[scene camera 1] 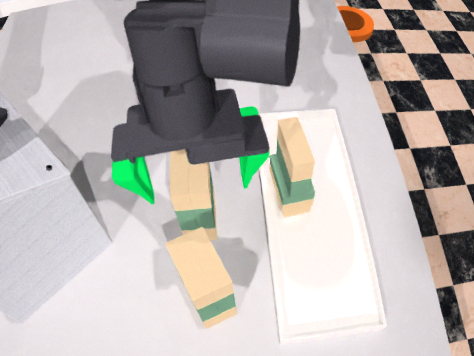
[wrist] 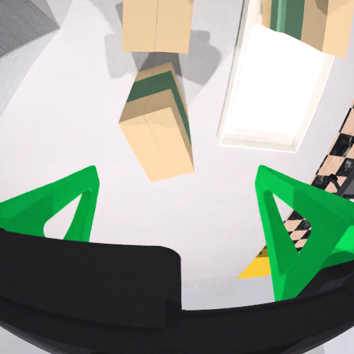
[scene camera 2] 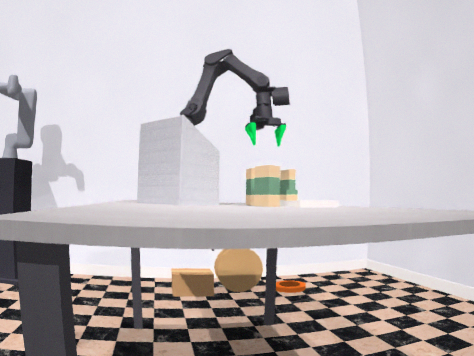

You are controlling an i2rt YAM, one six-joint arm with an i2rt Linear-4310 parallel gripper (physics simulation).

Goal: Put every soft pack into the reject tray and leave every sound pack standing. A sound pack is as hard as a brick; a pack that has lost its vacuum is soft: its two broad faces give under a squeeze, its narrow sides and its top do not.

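Where they show: gripper, fingertip midpoint: (scene camera 1: 198, 191) (scene camera 2: 266, 145); arm's base, origin of the base link: (scene camera 2: 179, 137).
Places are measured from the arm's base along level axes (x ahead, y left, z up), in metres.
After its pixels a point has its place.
My gripper (scene camera 1: 199, 194) @[x 0.321, y -0.030, z -0.027 m] (scene camera 2: 266, 144) @[x 0.321, y -0.030, z -0.027 m] (wrist: 176, 174) is open and empty, its green fingers wide apart and well above the packs. The front pack (scene camera 1: 202, 270) @[x 0.322, y -0.087, z -0.107 m] (scene camera 2: 265, 185) @[x 0.305, y -0.108, z -0.175 m] (wrist: 155, 135), tan with a green band, stands turned at an angle on the table. A second pack (scene camera 1: 190, 185) @[x 0.294, y 0.027, z -0.107 m] (scene camera 2: 249, 185) @[x 0.266, y 0.035, z -0.171 m] (wrist: 156, 25) stands upright behind it, partly hidden by the gripper in scene camera 1. A third pack (scene camera 1: 300, 150) @[x 0.434, y 0.086, z -0.103 m] (scene camera 2: 288, 185) @[x 0.423, y 0.065, z -0.167 m] (wrist: 312, 25) stands at the back of the white reject tray (scene camera 1: 325, 280) @[x 0.483, y -0.043, z -0.244 m] (scene camera 2: 320, 203) @[x 0.496, y -0.130, z -0.234 m] (wrist: 280, 90); its broad side looks stepped at the band.
A tall grey block (scene camera 1: 55, 235) @[x 0.112, y -0.047, z -0.129 m] (scene camera 2: 162, 165) @[x -0.046, y -0.099, z -0.114 m] stands left of the packs. The table edge (scene camera 2: 225, 236) @[x 0.137, y -0.977, z -0.254 m] runs along the front, and the floor lies right of the tray. An orange ring (scene camera 1: 368, 27) lies on the floor. Another arm (scene camera 2: 27, 117) stands far left.
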